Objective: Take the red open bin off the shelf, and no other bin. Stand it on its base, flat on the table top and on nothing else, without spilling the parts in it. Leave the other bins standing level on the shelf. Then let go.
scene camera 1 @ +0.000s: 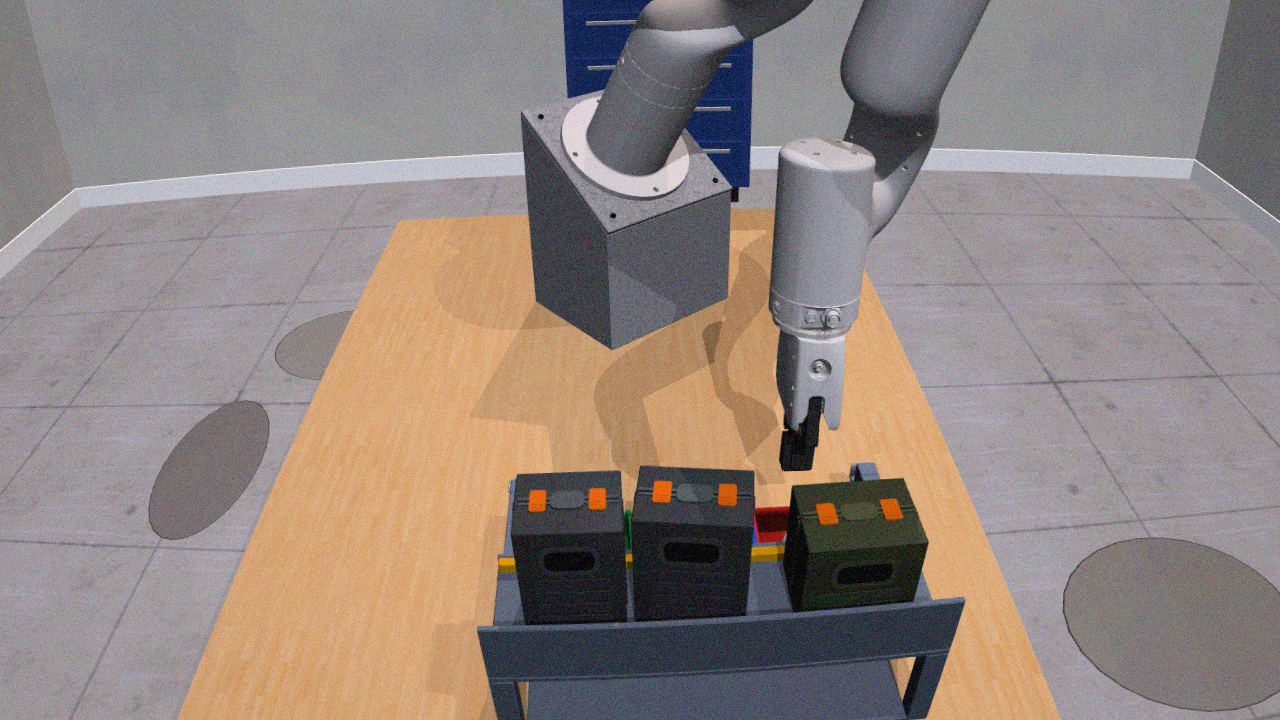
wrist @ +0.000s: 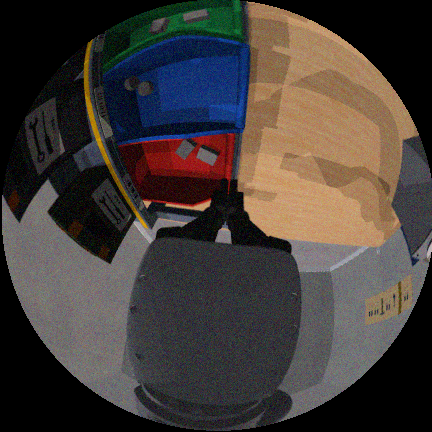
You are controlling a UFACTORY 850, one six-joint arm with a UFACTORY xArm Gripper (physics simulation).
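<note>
The red open bin point(scene camera 1: 771, 519) point(wrist: 160, 162) sits at the end of the row on the shelf point(scene camera 1: 716, 646), with grey block-like parts inside. In the scene view it is partly hidden behind the cases. A blue bin point(wrist: 195, 90) with round grey parts stands beside it, and a green bin point(scene camera 1: 629, 530) point(wrist: 220, 25) is beyond the blue one. My gripper point(scene camera 1: 796, 463) point(wrist: 228, 188) is shut and empty. It hangs above the bins, its fingertips near the red bin's table-side rim in the wrist view.
Two dark cases point(scene camera 1: 569, 595) point(scene camera 1: 691, 592) and an olive case point(scene camera 1: 854, 544) point(wrist: 90, 212) stand behind a yellow strip point(scene camera 1: 768, 554) point(wrist: 96, 132). The wooden table point(scene camera 1: 402, 376) point(wrist: 320, 142) extends from the shelf to the grey robot pedestal point(scene camera 1: 666, 268).
</note>
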